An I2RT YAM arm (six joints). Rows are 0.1 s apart.
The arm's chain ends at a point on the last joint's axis. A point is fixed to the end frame.
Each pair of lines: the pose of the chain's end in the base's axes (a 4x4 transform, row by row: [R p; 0 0 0 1], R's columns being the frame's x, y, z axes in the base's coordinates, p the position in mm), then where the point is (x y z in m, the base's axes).
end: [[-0.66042 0.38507 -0.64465 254.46], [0.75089 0.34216 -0.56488 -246.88], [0.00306 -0.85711 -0.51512 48.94], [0 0 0 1]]
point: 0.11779 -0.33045 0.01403
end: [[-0.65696 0.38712 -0.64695 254.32], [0.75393 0.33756 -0.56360 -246.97], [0.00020 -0.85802 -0.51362 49.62], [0 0 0 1]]
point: 0.11728 -0.33003 0.01490
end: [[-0.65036 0.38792 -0.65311 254.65], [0.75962 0.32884 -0.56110 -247.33], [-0.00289 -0.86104 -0.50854 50.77], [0 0 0 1]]
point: 0.11681 -0.32940 0.01690
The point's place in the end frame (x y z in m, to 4 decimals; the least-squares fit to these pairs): 0.0274 -0.0513 0.1533
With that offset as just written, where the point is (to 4 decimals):
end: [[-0.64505 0.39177 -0.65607 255.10], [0.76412 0.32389 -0.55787 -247.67], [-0.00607 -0.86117 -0.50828 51.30], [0 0 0 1]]
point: 0.1168 -0.3289 0.0174
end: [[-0.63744 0.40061 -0.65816 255.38], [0.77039 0.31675 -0.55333 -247.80], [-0.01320 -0.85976 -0.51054 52.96], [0 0 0 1]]
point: 0.1165 -0.3278 0.0184
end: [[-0.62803 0.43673 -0.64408 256.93], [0.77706 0.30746 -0.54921 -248.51], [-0.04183 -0.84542 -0.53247 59.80], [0 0 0 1]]
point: 0.1186 -0.3272 0.0204
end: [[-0.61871 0.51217 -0.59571 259.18], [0.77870 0.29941 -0.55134 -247.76], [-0.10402 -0.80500 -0.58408 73.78], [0 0 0 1]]
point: 0.1246 -0.3263 0.0227
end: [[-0.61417 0.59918 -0.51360 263.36], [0.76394 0.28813 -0.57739 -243.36], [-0.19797 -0.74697 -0.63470 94.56], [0 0 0 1]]
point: 0.1371 -0.3257 0.0302
